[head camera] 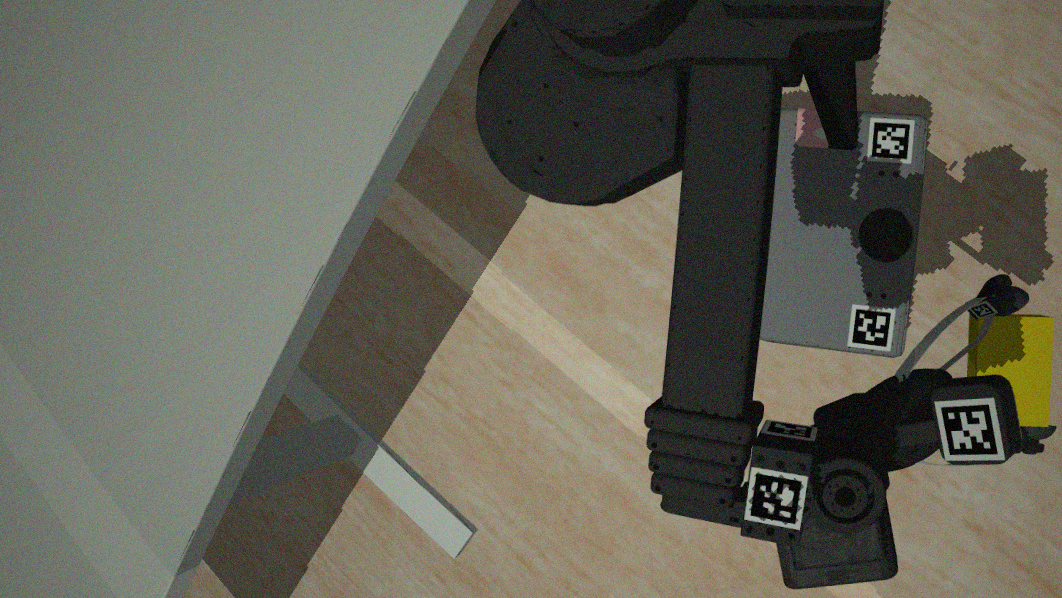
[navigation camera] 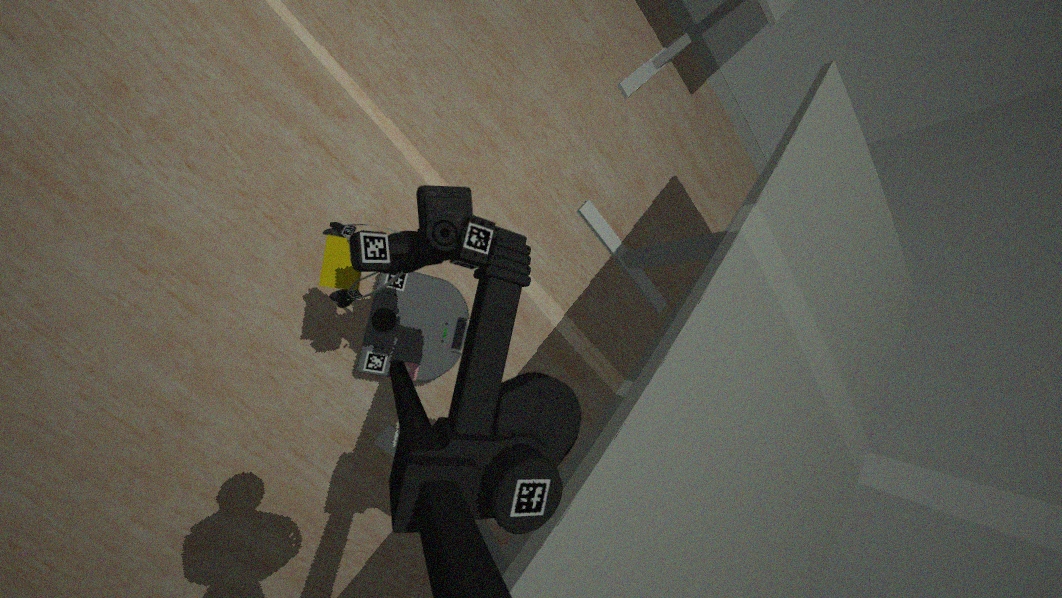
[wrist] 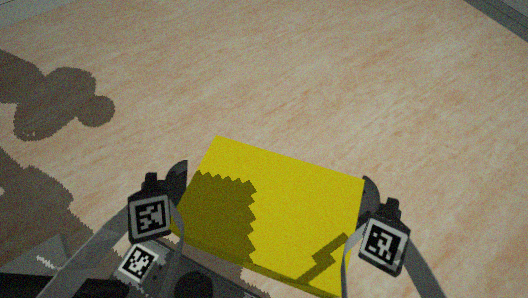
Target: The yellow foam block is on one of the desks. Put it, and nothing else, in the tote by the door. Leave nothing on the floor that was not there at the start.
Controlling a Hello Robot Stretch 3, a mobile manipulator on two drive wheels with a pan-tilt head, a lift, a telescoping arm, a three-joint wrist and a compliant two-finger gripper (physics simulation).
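Pixels of known places: gripper, fingertip midpoint: (head camera: 1029, 358) (navigation camera: 331, 266) (wrist: 269, 189); robot's base, origin of the base link: (head camera: 880, 235) (navigation camera: 384, 318) (wrist: 208, 292).
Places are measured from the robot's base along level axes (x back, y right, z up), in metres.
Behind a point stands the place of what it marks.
The yellow foam block (head camera: 1037, 349) @[x -0.130, y 0.082, z 0.598 m] (navigation camera: 334, 256) @[x -0.128, y 0.110, z 0.600 m] (wrist: 300, 200) @[x -0.122, y 0.117, z 0.600 m] is held between the two fingertips of my gripper (head camera: 1020, 366) @[x -0.132, y 0.095, z 0.564 m] (navigation camera: 340, 263) @[x -0.132, y 0.095, z 0.564 m] (wrist: 269, 189) @[x -0.132, y 0.095, z 0.564 m], which is shut on it. In the wrist view one fingertip presses on each side of the block, and it sits slightly tilted. The block is above the wood floor, beside my base. In the head view the gripper body hides part of it. The tote by the door does not show in these views.
A pale desk top (head camera: 222, 148) @[x 0.378, y -0.021, z 0.951 m] (navigation camera: 728, 386) @[x 0.447, y 0.033, z 0.950 m] stands close beside my arm and mast, its edge running diagonally. Its pale foot (head camera: 419, 499) @[x 0.805, y 0.609, z 0.026 m] (navigation camera: 600, 226) @[x 0.808, y 0.615, z 0.026 m] sticks out onto the floor. Another pale foot (navigation camera: 642, 77) @[x 0.907, y 1.510, z 0.025 m] shows farther off. My base (head camera: 810, 297) @[x 0.089, y 0.098, z 0.161 m] (navigation camera: 438, 319) @[x 0.157, y 0.038, z 0.162 m] is below the arm.
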